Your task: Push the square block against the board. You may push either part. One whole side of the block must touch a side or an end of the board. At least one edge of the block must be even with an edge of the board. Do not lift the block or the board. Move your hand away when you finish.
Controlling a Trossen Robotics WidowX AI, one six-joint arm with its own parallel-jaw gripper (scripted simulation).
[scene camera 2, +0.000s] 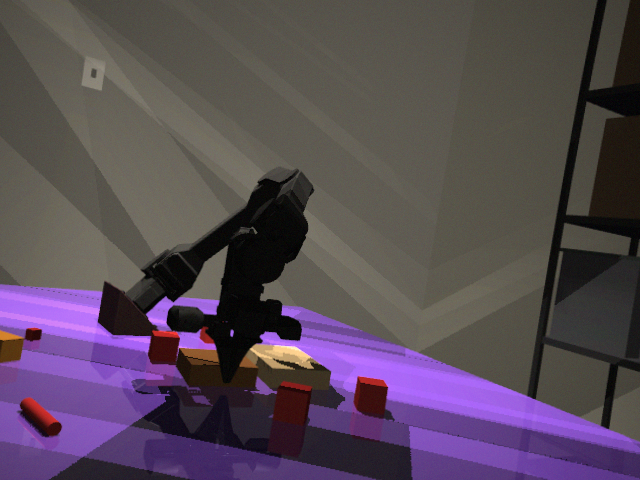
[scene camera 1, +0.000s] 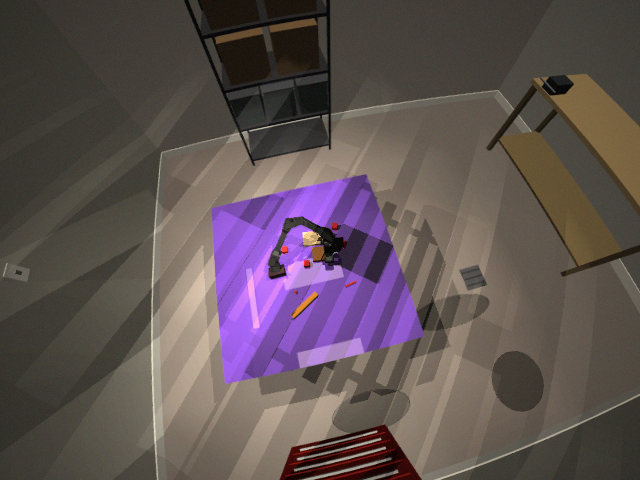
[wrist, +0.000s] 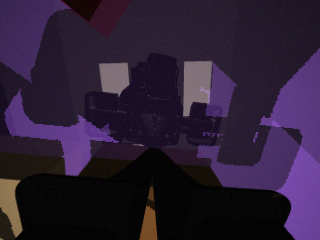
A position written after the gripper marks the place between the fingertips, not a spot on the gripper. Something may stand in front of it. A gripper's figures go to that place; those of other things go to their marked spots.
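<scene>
Gripper (scene camera 2: 226,382), 87 cm from the lens. Square block (scene camera 2: 201,367), 87 cm from the lens. Tan board (scene camera 2: 276,363), 94 cm from the lens.
</scene>
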